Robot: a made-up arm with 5 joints. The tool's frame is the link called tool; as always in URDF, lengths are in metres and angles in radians. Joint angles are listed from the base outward.
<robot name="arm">
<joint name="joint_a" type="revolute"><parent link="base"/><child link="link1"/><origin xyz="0.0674 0 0.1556" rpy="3.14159 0 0"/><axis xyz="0 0 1"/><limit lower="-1.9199" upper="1.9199"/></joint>
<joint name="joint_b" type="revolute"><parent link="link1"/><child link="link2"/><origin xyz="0.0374 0.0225 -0.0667" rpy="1.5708 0 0"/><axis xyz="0 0 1"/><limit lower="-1.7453" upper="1.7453"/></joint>
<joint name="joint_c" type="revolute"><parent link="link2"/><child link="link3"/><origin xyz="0.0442 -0.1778 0" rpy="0 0 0"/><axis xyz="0 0 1"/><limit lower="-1.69" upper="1.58"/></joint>
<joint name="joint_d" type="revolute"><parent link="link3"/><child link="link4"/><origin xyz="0.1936 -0.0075 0" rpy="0 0 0"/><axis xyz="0 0 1"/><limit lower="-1.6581" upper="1.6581"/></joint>
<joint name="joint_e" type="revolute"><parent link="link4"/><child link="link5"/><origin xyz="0.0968 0 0.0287" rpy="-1.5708 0 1.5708"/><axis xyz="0 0 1"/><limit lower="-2.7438" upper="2.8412"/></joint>
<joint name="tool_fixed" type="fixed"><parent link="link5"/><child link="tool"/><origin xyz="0 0 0" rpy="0 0 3.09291"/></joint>
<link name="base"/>
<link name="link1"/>
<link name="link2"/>
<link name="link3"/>
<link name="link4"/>
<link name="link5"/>
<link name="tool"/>
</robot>
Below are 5 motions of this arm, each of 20 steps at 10 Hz.
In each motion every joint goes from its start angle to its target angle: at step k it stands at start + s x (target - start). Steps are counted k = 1, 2, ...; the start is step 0. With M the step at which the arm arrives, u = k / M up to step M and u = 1 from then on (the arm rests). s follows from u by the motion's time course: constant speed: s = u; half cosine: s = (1 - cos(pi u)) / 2; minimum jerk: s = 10 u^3 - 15 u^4 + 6 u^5.
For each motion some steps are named. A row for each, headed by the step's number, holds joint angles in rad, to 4 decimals.
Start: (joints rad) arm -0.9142 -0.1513 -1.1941 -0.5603 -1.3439
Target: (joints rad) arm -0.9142 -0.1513 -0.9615 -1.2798 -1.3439
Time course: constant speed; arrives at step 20
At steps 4, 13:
4: -0.9142 -0.1513 -1.1476 -0.7042 -1.3439
13: -0.9142 -0.1513 -1.0429 -1.0280 -1.3439

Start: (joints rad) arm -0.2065 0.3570 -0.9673 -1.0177 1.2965
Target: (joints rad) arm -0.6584 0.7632 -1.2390 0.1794 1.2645
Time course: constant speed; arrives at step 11
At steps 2, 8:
2: -0.2887 0.4309 -1.0167 -0.8000 1.2907
8: -0.5352 0.6524 -1.1649 -0.1471 1.2732

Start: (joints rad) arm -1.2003 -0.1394 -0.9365 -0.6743 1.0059
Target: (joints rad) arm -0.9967 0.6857 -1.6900 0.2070 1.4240
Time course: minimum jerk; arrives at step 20
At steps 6, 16, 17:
6: -1.1671 -0.0048 -1.0594 -0.5306 1.0741
16: -1.0085 0.6379 -1.6464 0.1560 1.3998
17: -1.0021 0.6637 -1.6699 0.1835 1.4129

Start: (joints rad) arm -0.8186 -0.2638 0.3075 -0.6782 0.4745
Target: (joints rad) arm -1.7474 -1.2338 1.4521 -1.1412 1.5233
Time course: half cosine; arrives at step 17
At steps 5, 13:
5: -1.0031 -0.4565 0.5349 -0.7702 0.6829
13: -1.6262 -1.1072 1.3027 -1.0808 1.3864

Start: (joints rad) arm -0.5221 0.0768 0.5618 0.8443 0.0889
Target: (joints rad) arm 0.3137 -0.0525 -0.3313 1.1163 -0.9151
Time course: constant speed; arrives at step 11
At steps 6, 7, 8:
6: -0.0662 0.0063 0.0747 0.9927 -0.4587
7: 0.0098 -0.0055 -0.0065 1.0174 -0.5500
8: 0.0858 -0.0172 -0.0877 1.0421 -0.6413

